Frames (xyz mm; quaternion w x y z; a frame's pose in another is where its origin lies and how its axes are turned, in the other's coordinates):
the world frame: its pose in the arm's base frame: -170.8 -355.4 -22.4 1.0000 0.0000 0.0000 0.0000
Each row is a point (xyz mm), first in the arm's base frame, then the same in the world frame.
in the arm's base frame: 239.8 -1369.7 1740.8
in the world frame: 410.6 -1014.3 1763.2
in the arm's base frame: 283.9 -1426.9 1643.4
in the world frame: 454.7 -1071.5 1665.8
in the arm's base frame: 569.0 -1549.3 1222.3
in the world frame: 739.8 -1193.9 1244.7
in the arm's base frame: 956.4 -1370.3 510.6
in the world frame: 1127.2 -1014.9 533.0
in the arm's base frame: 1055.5 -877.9 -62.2
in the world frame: 1226.3 -522.5 -39.8
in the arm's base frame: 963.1 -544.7 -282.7
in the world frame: 1133.9 -189.3 -260.3
